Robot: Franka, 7 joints.
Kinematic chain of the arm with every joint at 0, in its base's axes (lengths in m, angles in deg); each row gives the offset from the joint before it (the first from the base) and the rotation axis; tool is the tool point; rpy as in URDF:
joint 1: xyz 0 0 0.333 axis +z
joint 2: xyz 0 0 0 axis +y
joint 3: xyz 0 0 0.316 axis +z
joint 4: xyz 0.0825 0 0 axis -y
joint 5: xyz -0.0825 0 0.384 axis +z
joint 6: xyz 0 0 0 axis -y
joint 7: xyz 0.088 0 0 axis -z
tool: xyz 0 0 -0.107 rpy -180 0 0
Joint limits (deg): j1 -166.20..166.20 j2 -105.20..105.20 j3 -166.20..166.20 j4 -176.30..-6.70 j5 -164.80..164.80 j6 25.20..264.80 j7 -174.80..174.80
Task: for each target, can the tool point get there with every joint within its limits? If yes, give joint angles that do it. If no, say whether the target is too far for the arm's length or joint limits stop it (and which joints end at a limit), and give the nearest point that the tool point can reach.
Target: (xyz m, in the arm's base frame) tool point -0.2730 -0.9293 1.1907
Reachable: no: too far | nearest point -0.1810 -0.6162 0.9017 | short by 0.436 m
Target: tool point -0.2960 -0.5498 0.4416
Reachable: yes | joints -52.97 71.18 -103.00 -103.90 -90.92 192.76 -140.02
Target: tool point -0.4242 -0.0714 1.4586
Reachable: no: too far | nearest point -0.3020 -0.0508 1.1344 | short by 0.347 m
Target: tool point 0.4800 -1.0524 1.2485
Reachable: no: too far | nearest point 0.2791 -0.6120 0.8654 | short by 0.617 m
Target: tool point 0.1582 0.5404 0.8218
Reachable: yes | joints 16.58 65.61 131.17 -85.35 -120.64 103.88 -136.60
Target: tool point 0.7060 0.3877 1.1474
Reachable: no: too far | nearest point 0.5288 0.2904 0.9430 | short by 0.288 m
